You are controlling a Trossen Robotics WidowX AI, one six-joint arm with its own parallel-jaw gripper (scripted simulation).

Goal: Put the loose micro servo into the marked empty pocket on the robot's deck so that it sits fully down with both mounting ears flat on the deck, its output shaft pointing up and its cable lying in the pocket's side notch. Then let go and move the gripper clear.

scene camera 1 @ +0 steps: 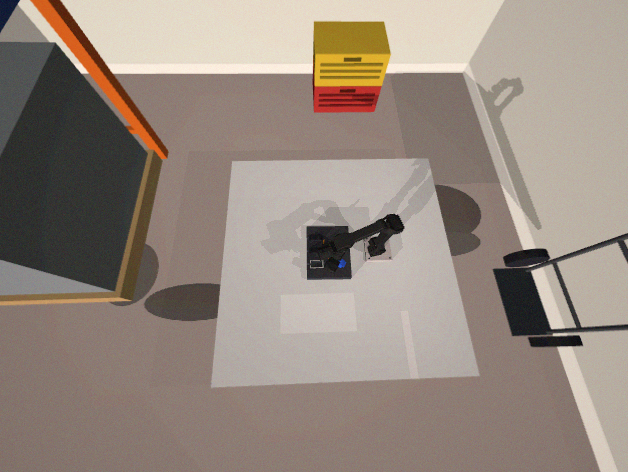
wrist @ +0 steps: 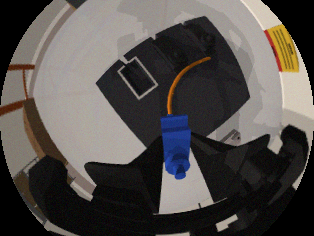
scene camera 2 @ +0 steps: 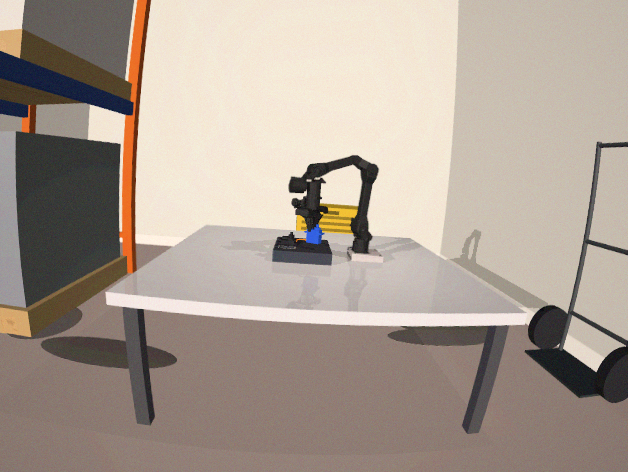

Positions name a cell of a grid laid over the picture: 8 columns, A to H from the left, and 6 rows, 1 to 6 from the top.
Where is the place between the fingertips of my gripper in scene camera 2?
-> At D3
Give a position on a micro servo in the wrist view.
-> At E4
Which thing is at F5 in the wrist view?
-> My gripper.
